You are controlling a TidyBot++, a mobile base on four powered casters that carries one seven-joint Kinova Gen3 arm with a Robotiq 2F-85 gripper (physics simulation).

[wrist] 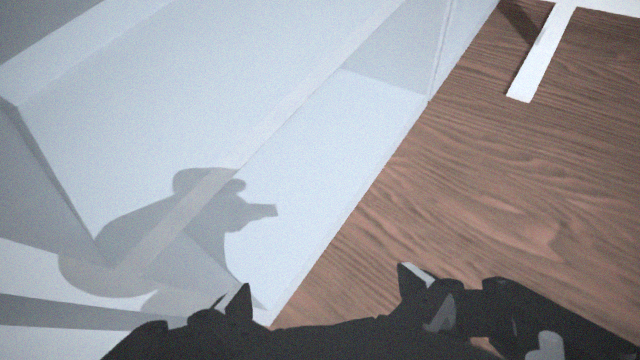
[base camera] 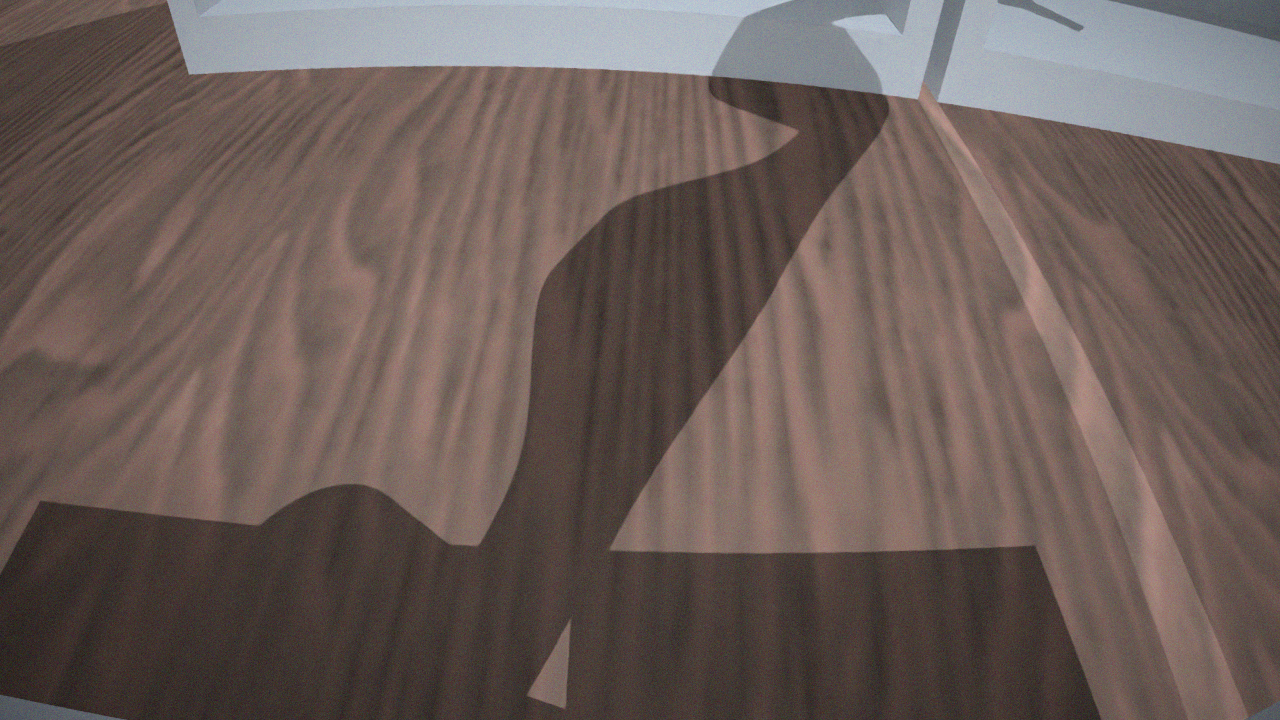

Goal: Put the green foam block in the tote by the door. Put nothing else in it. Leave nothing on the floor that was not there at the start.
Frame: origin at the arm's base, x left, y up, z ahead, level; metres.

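Seen in the pictures: gripper, fingertip midpoint: [wrist: 325,290].
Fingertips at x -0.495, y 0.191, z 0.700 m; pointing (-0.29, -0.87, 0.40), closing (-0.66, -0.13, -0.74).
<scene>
A point is followed by its place in that frame.
My gripper [wrist: 325,290] {x -0.495, y 0.191, z 0.700 m} is open at the bottom of the wrist view, with nothing between its fingers. It hangs in front of a white shelf unit [base camera: 447,40] [wrist: 280,130], which runs slanted across the left of the wrist view. The arm's shadow falls on the unit's boards. The green foam block does not show in the base camera view or the wrist view, and neither does the tote or the door.
The wooden floor [base camera: 402,268] {x 0.176, y -0.396, z 0.528 m} [wrist: 500,175] {x -1.089, y -0.396, z 0.542 m} lies in front of the shelf unit. A second white unit [base camera: 1118,98] {x -0.599, y -0.351, z 0.882 m} stands to its right across a narrow gap. A white strip [wrist: 542,55] {x -1.704, y -0.372, z 0.561 m} runs over the floor at the upper right. The robot's shadow covers the near floor.
</scene>
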